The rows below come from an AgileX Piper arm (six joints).
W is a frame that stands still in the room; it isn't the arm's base.
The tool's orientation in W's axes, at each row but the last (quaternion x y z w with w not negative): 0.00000 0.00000 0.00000 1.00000; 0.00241 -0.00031 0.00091 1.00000; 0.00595 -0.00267 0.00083 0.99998; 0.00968 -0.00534 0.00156 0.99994; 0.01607 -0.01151 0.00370 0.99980; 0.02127 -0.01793 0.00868 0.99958; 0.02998 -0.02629 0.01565 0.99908; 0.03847 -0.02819 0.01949 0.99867
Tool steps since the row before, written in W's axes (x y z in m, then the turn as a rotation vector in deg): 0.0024 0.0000 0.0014 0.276 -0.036 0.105; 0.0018 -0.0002 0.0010 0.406 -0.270 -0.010; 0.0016 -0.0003 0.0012 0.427 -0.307 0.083; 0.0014 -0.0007 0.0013 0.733 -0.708 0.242; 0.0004 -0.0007 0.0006 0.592 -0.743 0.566; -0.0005 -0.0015 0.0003 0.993 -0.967 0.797; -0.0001 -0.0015 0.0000 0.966 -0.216 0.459; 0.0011 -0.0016 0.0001 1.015 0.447 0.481
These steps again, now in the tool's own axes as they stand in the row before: 0.0024 0.0000 0.0014 0.276 -0.036 0.105; 0.0018 -0.0002 0.0010 0.406 -0.271 -0.009; 0.0016 -0.0003 0.0012 0.427 -0.307 0.084; 0.0014 -0.0007 0.0013 0.733 -0.706 0.248; 0.0004 -0.0007 0.0006 0.600 -0.729 0.576; -0.0005 -0.0015 0.0004 1.005 -0.950 0.802; -0.0001 -0.0015 0.0001 0.982 -0.220 0.421; 0.0010 -0.0016 0.0002 1.057 0.440 0.388
